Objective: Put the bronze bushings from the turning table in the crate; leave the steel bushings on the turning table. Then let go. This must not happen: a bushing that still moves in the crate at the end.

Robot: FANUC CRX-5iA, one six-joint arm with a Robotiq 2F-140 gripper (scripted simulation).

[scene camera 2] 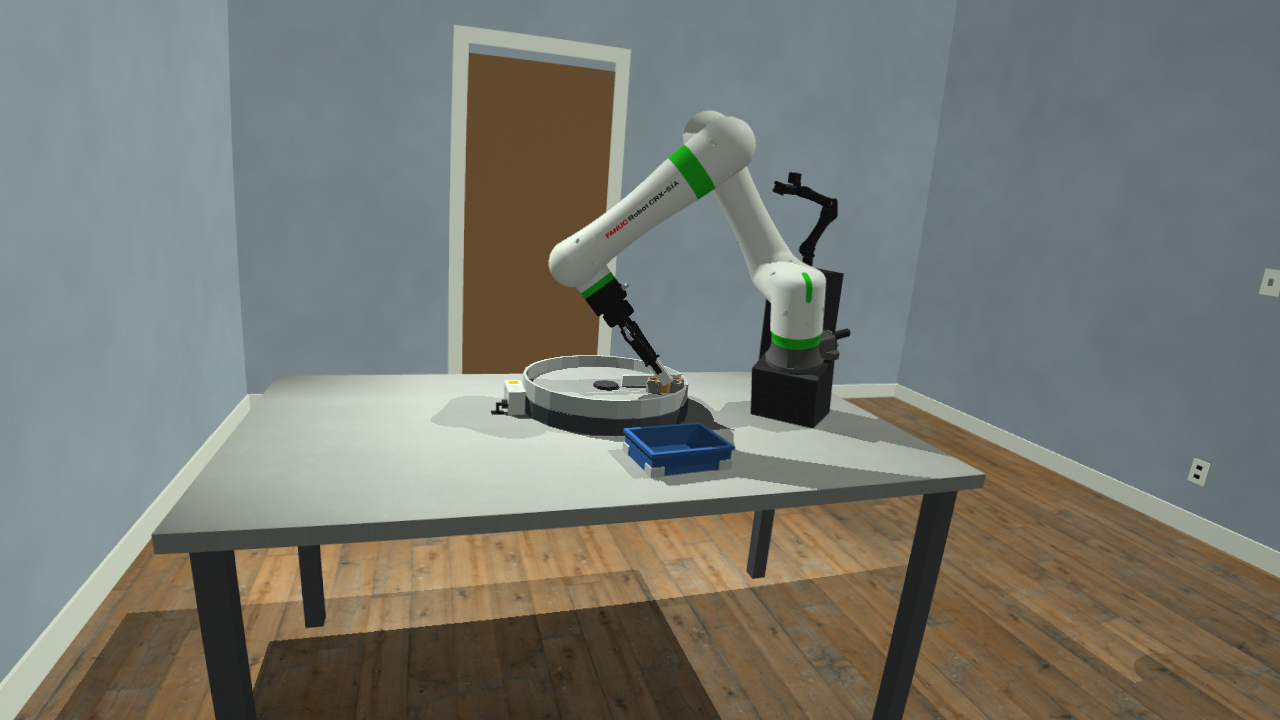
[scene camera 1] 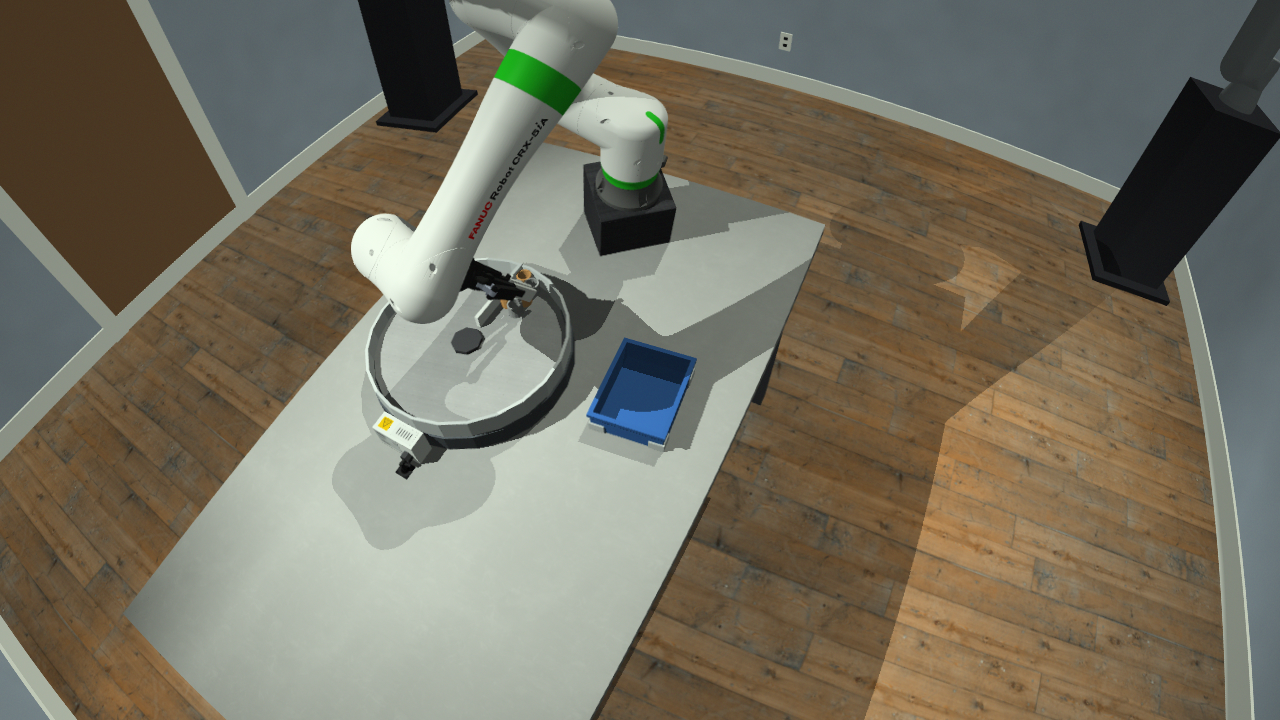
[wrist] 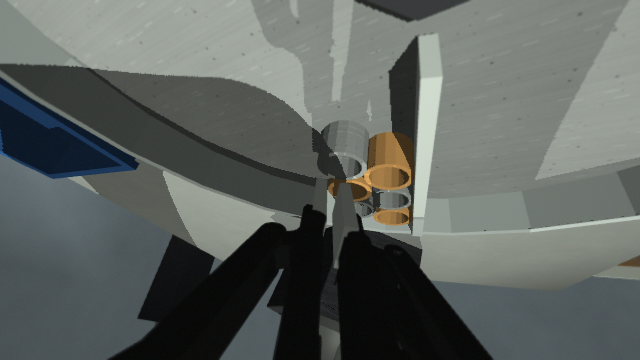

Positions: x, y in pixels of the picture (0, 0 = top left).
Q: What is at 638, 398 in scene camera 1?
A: A blue crate.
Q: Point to a steel bushing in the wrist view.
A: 343, 154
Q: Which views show my gripper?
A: Scene camera 2, scene camera 1 and the wrist view: all of them.
